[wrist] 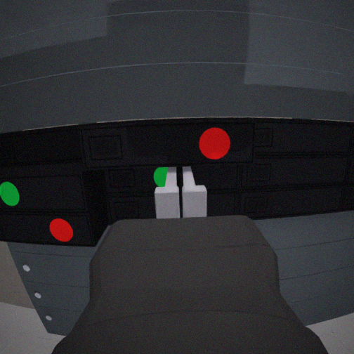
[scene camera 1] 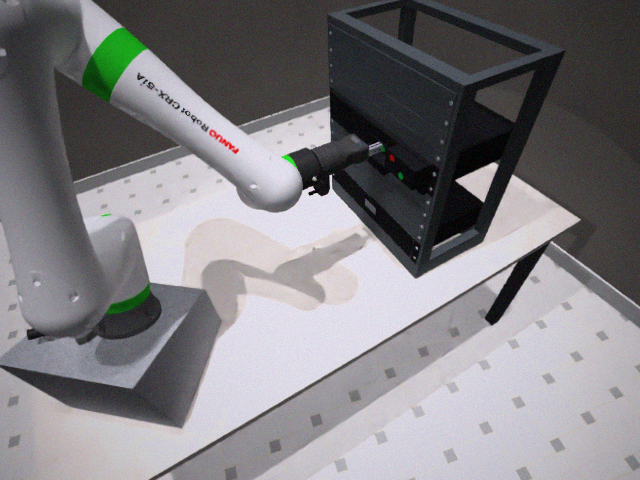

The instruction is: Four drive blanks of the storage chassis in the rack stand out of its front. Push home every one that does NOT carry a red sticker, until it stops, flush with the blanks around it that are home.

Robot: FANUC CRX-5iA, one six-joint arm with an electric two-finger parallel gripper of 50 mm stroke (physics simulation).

A rack shows in the wrist view (230,74) and in scene camera 1 (422,110).
